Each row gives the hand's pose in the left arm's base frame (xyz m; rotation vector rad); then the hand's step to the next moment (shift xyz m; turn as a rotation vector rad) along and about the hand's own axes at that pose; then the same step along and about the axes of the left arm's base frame.
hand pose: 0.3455 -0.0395 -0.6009 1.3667 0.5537 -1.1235
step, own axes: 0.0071 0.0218 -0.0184 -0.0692 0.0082 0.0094
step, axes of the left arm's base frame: 0.0270 0.0116 0.0008 -0.0244 0.0106 0.0651
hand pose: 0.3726 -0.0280 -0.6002 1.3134 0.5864 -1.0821
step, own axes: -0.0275 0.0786 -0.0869 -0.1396 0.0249 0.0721
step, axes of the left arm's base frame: 0.0764 0.0831 0.0417 -0.0536 -0.0300 0.1468
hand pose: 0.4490 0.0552 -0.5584 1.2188 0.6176 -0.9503
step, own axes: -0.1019 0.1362 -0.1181 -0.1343 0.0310 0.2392
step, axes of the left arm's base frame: 0.0780 0.1489 0.1209 -0.0604 -0.1916 0.1894
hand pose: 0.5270 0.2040 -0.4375 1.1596 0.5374 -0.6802
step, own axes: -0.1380 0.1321 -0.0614 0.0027 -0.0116 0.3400
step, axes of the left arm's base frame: -0.0009 0.1187 0.1618 0.0064 -0.3257 0.0982
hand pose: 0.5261 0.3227 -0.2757 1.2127 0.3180 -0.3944
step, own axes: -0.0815 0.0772 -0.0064 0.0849 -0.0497 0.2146
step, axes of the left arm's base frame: -0.0374 0.0391 0.0986 0.0587 -0.2284 -0.0102
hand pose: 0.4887 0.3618 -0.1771 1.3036 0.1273 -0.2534
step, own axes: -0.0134 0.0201 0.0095 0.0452 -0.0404 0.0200
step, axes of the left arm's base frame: -0.0083 -0.0028 0.0245 0.0323 -0.0342 -0.0432
